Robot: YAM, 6 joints.
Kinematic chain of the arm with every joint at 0, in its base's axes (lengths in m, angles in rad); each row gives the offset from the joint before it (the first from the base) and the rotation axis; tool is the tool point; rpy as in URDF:
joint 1: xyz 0 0 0.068 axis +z
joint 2: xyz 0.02 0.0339 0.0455 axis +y
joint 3: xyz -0.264 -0.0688 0 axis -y
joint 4: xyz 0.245 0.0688 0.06 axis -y
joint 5: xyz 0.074 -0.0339 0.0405 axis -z
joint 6: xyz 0.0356 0 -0.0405 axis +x
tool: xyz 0 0 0 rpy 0 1.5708 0
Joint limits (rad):
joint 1: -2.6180..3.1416
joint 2: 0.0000..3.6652
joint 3: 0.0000..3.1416
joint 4: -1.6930..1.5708
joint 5: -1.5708..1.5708
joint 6: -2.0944..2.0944
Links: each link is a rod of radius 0.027 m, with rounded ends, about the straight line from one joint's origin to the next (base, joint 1, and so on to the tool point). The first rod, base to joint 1, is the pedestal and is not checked.
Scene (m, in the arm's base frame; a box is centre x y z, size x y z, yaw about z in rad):
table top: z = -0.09
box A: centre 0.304 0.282 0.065 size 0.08 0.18 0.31 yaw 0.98
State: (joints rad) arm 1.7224 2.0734 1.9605 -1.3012 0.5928 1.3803
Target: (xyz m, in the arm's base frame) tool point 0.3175 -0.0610 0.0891
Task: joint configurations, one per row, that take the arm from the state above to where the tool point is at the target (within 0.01 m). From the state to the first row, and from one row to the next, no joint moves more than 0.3 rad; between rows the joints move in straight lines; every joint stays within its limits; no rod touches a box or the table.
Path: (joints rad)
1: 1.4276 1.8587 1.9090 -1.0298 0.5143 1.4856
2: 1.1328 1.6440 1.8574 -0.7583 0.4358 1.5908
3: 0.8380 1.4292 1.8059 -0.4869 0.3573 1.6961
4: 0.5988 1.6401 1.7007 -0.7241 0.4431 1.6171
5: 0.3596 1.8510 1.5955 -0.9614 0.5288 1.5382
6: 0.1204 2.0618 1.4904 -1.1986 0.6146 1.4592
7: -0.1188 2.2727 1.3852 -1.4358 0.7003 1.3803

